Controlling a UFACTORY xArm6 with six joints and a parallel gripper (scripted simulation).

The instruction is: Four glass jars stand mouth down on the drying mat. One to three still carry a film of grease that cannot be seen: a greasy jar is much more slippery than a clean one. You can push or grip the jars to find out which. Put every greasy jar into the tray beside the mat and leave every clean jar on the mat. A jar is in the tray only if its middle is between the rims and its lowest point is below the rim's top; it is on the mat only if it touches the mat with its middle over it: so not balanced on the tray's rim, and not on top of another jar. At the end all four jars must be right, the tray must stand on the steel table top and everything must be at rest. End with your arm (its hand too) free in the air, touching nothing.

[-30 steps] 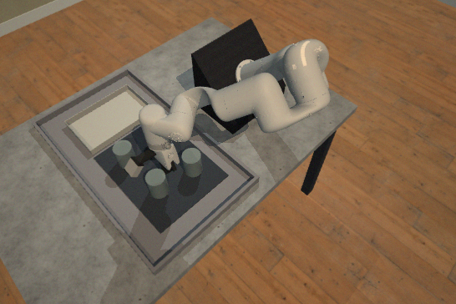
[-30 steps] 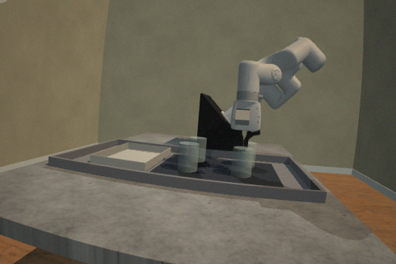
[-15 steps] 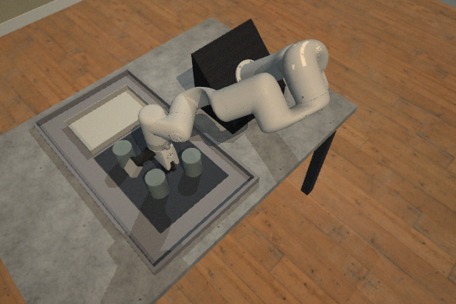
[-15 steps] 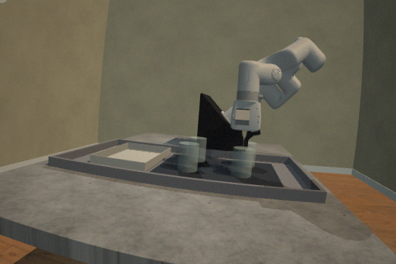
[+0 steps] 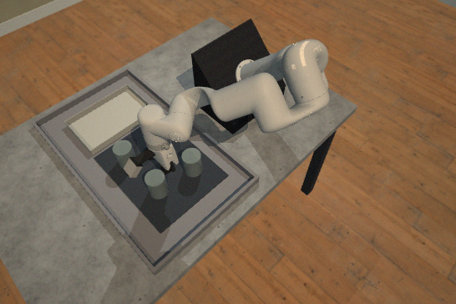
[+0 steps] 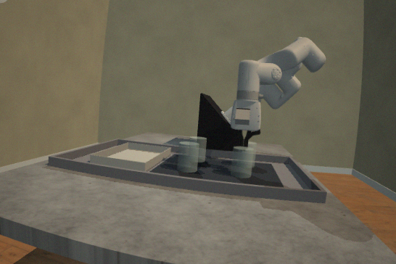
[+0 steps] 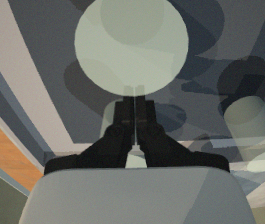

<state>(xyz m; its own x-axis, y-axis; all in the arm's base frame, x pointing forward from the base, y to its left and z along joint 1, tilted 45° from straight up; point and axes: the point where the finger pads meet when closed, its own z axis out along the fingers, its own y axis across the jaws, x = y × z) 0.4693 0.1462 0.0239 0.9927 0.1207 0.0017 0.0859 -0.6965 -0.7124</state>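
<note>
Now: hand 1 cm past the dark mat, 8 cm to the left of it and 10 cm above it. From my hand the other things lie so: cream tray (2 cm ahead, 40 cm to the right, 9 cm below).
</note>
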